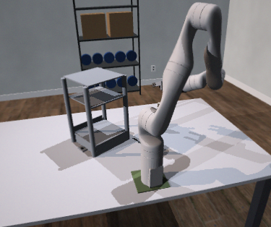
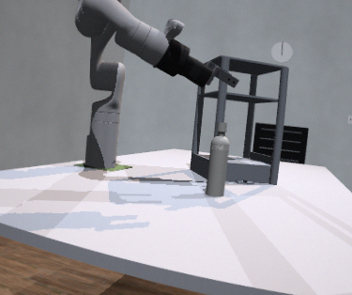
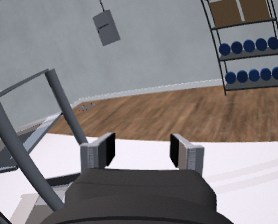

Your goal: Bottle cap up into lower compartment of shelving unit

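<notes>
My gripper is now 170 mm above the grey bottle and 10 mm to the left of it. Also, from my hand: shelving unit: 340 mm to the left, 90 mm below, 40 mm ahead.
</notes>
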